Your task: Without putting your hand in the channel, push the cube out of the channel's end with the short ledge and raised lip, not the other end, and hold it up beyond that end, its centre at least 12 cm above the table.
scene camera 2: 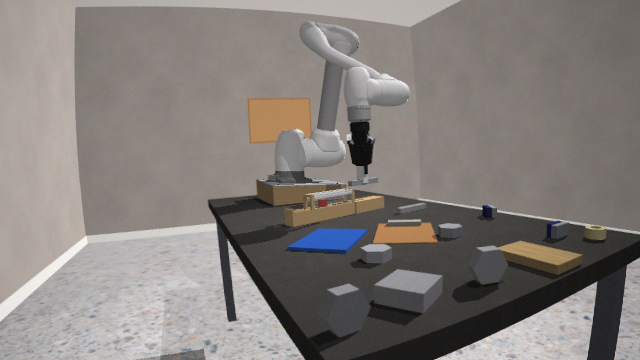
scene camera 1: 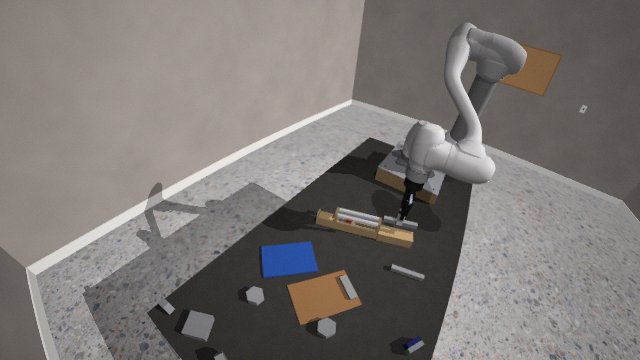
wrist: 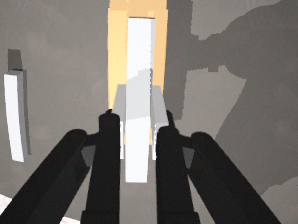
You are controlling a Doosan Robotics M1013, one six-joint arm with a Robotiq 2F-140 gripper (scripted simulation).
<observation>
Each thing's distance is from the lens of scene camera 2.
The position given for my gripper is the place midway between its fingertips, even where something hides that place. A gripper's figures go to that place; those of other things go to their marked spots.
my gripper point(scene camera 2: 362, 182): 137 cm
blue plate point(scene camera 2: 322, 240): 90 cm
orange plate point(scene camera 2: 396, 231): 99 cm
grey box point(scene camera 2: 414, 291): 51 cm
The marked spots on the blue plate and the grey box are 44 cm apart.
</observation>
